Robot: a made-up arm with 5 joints. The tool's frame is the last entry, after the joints.
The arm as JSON. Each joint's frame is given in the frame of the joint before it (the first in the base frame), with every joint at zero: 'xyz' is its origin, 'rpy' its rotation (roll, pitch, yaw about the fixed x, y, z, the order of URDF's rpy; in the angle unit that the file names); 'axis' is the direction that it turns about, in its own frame. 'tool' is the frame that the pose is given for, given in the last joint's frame.
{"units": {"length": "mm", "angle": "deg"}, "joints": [
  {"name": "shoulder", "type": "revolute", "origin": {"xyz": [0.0, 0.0, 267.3], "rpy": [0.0, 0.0, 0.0]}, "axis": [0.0, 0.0, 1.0]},
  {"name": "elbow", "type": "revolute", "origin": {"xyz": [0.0, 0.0, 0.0], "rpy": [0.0, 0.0, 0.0]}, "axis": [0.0, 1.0, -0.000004]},
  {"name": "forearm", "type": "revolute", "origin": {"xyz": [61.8, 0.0, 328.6], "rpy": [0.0, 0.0, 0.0]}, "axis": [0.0, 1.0, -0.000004]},
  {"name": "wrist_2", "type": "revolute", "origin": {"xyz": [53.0, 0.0, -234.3], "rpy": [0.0, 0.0, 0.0]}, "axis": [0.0, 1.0, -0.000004]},
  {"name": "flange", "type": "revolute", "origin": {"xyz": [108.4, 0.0, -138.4], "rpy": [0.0, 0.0, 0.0]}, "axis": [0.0, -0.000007, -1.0]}
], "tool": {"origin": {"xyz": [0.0, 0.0, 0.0], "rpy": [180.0, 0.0, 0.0]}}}
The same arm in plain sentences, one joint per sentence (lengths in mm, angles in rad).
The arm has five revolute joints in a row. What follows holds with every joint at zero, and every direction is one of the base frame's.
Joint 1 sits 267.3 mm along +z from the base frame's origin and rotates about +z.
Joint 2 sits at the same point as joint 1 and rotates about +y.
Joint 3 sits 61.8 mm along +x and 328.6 mm along +z from joint 2 and rotates about +y.
Joint 4 sits 53 mm along +x and 234.3 mm along -z from joint 3 and rotates about +y.
Joint 5 sits 108.4 mm along +x and 138.4 mm along -z from joint 4 and rotates about -z.
The tool frame, which is the frame that the pose is given for, sits at the same point as joint 5; its axes are the base frame's turned by roll 3.1416, pitch 0 and yaw 0 rad (as in URDF: about the fixed x, then y, then z).

